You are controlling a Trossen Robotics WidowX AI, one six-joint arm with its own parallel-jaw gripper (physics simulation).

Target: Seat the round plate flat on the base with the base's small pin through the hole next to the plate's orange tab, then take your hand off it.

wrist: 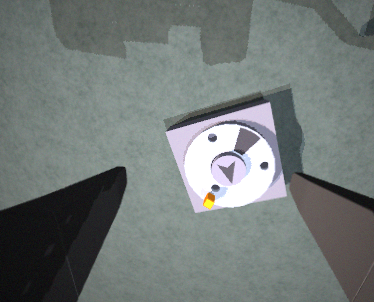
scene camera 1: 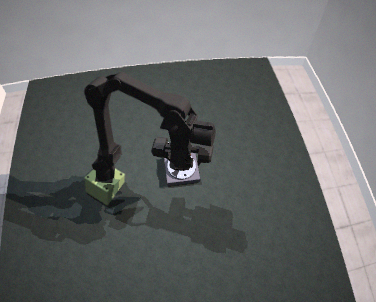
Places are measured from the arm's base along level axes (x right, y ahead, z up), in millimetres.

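Pixels of known places: gripper, fingertip midpoint: (wrist: 209,177); arm's base, link origin: (scene camera 1: 104,175).
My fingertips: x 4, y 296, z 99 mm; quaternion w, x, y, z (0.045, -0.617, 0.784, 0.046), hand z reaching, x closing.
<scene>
For each thing: its top centre in the pictures, then the offset to it from my fingertips. "spot": a spot on its surface instead. Level surfaces: height alone.
- white round plate, top centre: (wrist: 228,175) (scene camera 1: 181,163) dx -58, dy -8, dz -106 mm
- square lilac base, surface spot: (wrist: 177,137) (scene camera 1: 196,176) spot: dx -14, dy +47, dz -135 mm
- dark hole, surface spot: (wrist: 215,190) spot: dx -88, dy +11, dz -125 mm
- dark green floor mat, surface height: dz -159 mm
The white round plate (scene camera 1: 176,173) (wrist: 197,165) lies on the square lilac base (scene camera 1: 192,181) (wrist: 177,137), around its central hub (wrist: 229,170) with a dark arrow. The plate looks about flat; a thin shadow runs along its upper right rim in the wrist view. Its orange tab (wrist: 209,201) is at the lower left, beside a dark hole (wrist: 215,188). Whether the small pin is in that hole I cannot tell. The tab is hidden in the scene view. My gripper (scene camera 1: 182,157) (wrist: 209,177) is open and empty above the plate, fingers apart on either side.
The arm's green mount (scene camera 1: 104,191) stands left of the base on the dark green floor mat (scene camera 1: 280,215). The arm arches over from the mount, and its shadow falls on the mat in front. Pale tiles (scene camera 1: 325,165) run along the right side.
</scene>
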